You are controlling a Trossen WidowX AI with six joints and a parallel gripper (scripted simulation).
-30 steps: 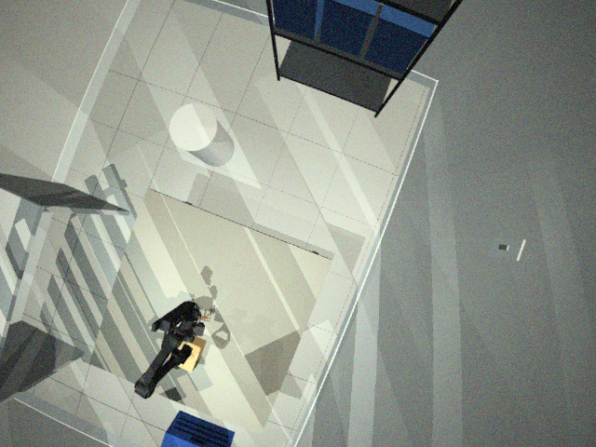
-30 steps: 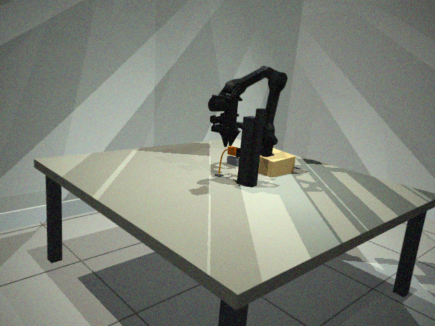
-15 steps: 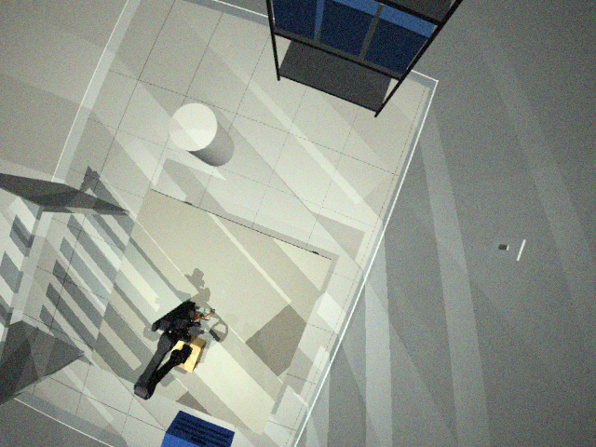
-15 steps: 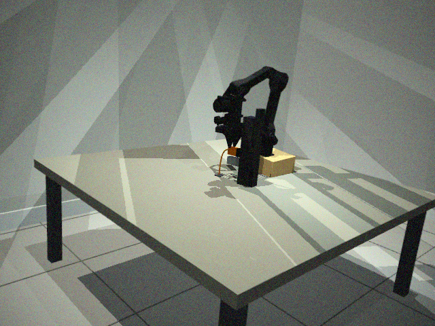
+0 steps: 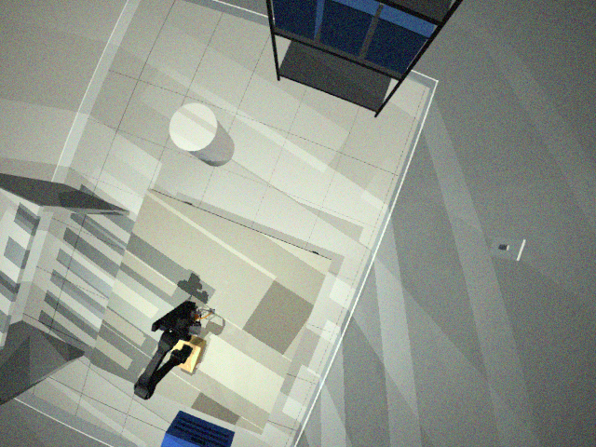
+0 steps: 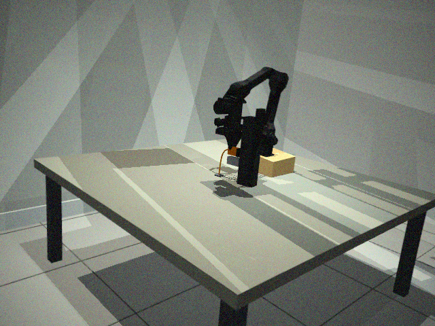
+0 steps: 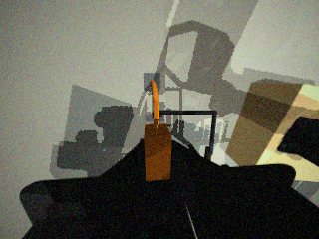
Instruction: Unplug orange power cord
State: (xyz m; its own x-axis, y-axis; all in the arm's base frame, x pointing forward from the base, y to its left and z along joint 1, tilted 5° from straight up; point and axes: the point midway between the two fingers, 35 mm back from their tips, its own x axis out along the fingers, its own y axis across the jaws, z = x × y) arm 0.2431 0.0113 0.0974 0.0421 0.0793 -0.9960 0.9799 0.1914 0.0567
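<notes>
Now: gripper tip 1 cm past the orange plug and 3 cm to the right of it.
</notes>
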